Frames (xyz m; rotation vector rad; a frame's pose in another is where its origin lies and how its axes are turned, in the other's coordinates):
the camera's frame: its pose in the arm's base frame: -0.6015 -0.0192 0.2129 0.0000 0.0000 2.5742
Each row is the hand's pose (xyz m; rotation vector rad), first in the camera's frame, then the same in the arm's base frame.
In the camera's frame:
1: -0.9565 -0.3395 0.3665 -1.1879 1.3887 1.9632
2: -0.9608 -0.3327 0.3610 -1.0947 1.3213 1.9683
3: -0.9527 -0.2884 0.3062 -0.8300 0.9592 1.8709
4: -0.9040 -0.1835 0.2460 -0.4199 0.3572 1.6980
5: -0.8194 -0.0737 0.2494 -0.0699 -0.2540 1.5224
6: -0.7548 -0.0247 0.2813 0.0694 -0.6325 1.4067
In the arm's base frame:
1: 0.3876 -0.2470 0.5794 1.3902 0.6274 -0.9612
2: 0.3876 -0.2550 0.5739 1.3356 0.5776 -1.0446
3: 0.3569 -0.2880 0.5191 1.0700 0.4902 -1.4354
4: 0.2595 -0.3503 0.4589 0.4784 0.3149 -1.9283
5: 0.1291 -0.3974 0.4623 -0.2494 0.1537 -2.1664
6: 0.0483 -0.4040 0.4942 -0.7130 0.1256 -2.1806

